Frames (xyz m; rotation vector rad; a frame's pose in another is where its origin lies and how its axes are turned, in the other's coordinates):
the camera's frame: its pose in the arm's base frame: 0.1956 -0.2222 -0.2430 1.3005 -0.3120 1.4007
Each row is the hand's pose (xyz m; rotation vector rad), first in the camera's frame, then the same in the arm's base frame.
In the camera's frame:
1: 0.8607 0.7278 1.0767 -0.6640 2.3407 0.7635
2: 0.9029 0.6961 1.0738 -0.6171 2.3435 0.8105
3: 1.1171 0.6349 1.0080 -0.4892 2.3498 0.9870
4: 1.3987 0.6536 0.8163 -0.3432 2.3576 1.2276
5: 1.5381 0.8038 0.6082 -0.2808 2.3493 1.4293
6: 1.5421 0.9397 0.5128 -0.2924 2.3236 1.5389
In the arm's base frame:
1: 0.3642 -0.8475 1.1748 -1.4742 0.4140 2.1488
2: 0.3996 -0.8127 1.1931 -1.4731 0.4226 2.2024
3: 0.4709 -0.6281 1.3147 -1.4983 0.4235 2.3737
4: 0.4296 -0.3348 1.4840 -1.5675 0.4087 2.5825
5: 0.2357 -0.1461 1.5939 1.5956 -0.3320 -2.6145
6: 0.0764 -0.1129 1.6273 1.5839 -0.2418 -2.5582

